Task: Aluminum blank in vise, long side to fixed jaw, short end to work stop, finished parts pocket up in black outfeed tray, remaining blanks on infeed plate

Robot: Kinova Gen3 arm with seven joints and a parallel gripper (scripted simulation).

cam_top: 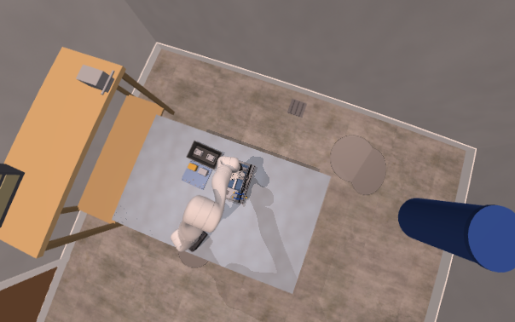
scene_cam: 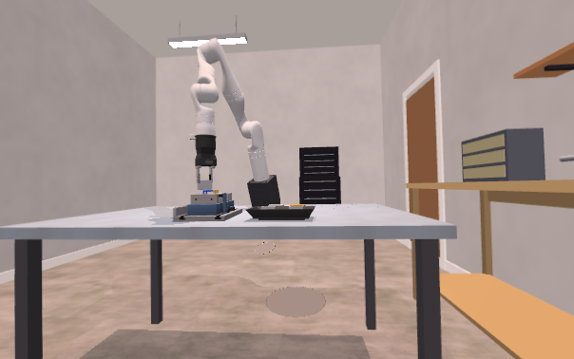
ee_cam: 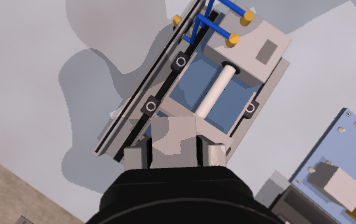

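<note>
Now: the vise 120 mm below my hand, 60 mm behind it and 20 mm to the left of it. The rest, counted from my hand: yellow brass blank: 370 mm to the left, 130 mm below, 60 mm behind.
</note>
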